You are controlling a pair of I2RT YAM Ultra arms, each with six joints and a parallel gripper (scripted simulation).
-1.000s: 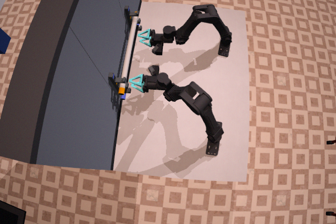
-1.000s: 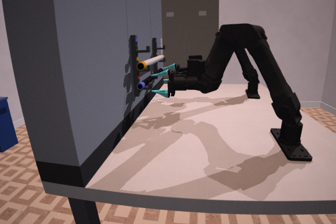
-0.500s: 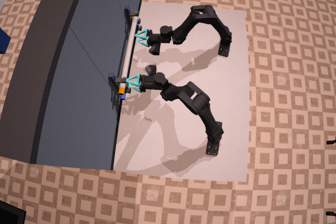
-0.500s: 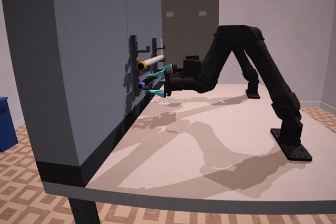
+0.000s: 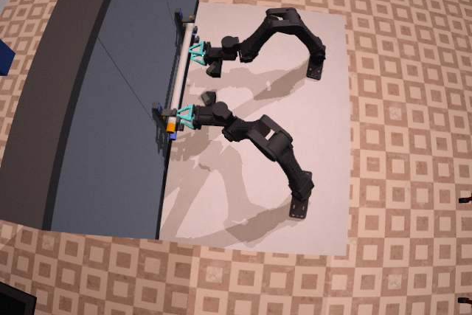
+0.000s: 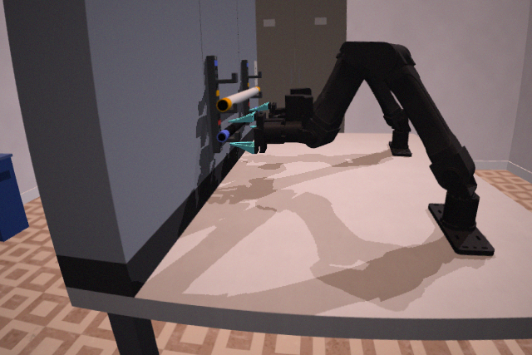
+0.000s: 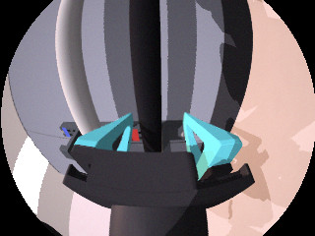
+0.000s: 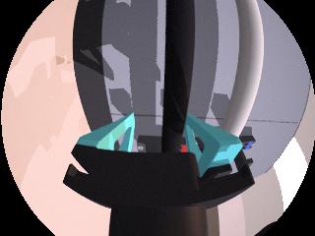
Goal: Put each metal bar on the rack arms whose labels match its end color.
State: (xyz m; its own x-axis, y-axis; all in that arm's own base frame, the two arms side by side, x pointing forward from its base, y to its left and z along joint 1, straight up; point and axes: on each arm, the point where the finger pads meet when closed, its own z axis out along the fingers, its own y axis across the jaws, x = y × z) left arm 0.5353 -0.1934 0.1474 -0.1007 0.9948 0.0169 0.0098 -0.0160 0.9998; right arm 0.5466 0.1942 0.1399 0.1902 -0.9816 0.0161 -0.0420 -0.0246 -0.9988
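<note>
Right now the dark metal bar is 14 cm to the left of my right hand, 2 cm above it and 1 cm behind it. Round my right hand: pale metal bar: 13 cm to the left, 9 cm above, 1 cm behind; tall grey wall panel: 29 cm above, 19 cm to the left, 9 cm ahead.
</note>
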